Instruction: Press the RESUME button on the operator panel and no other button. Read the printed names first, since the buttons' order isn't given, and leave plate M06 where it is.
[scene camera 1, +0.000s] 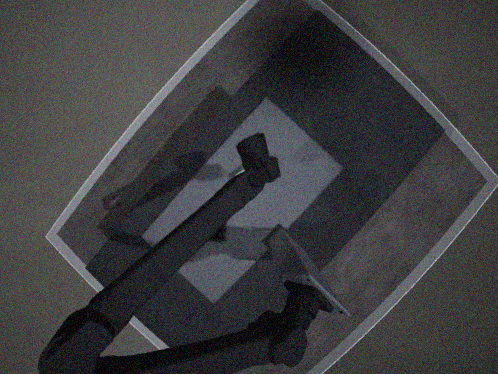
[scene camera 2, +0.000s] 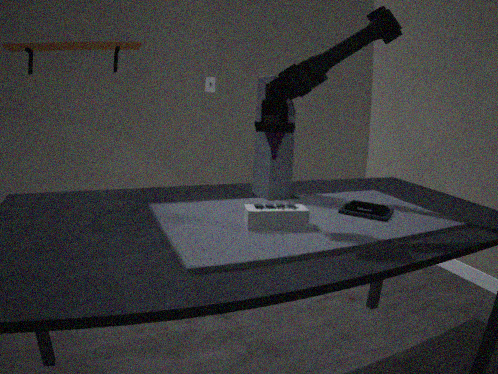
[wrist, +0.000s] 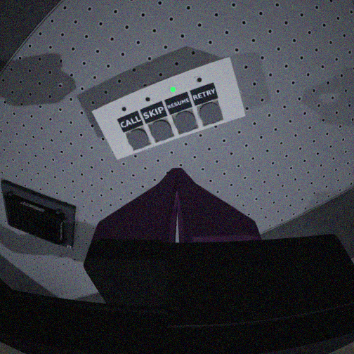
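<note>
The white operator panel stands on the pegboard mat. In the wrist view its labels read CALL, SKIP, RESUME, RETRY from left to right, each above a round grey button. The RESUME button is third. A green light is lit above the RESUME label; the other three indicators are dark. My gripper is shut and empty, its purple fingers pointing down, well above the panel and apart from it. A dark plate in a holder lies on the mat; its print is unreadable.
The light pegboard mat lies on the dark table. The grey column stands behind the panel. My arm hides the panel in scene camera 1. A wall shelf hangs at the back left.
</note>
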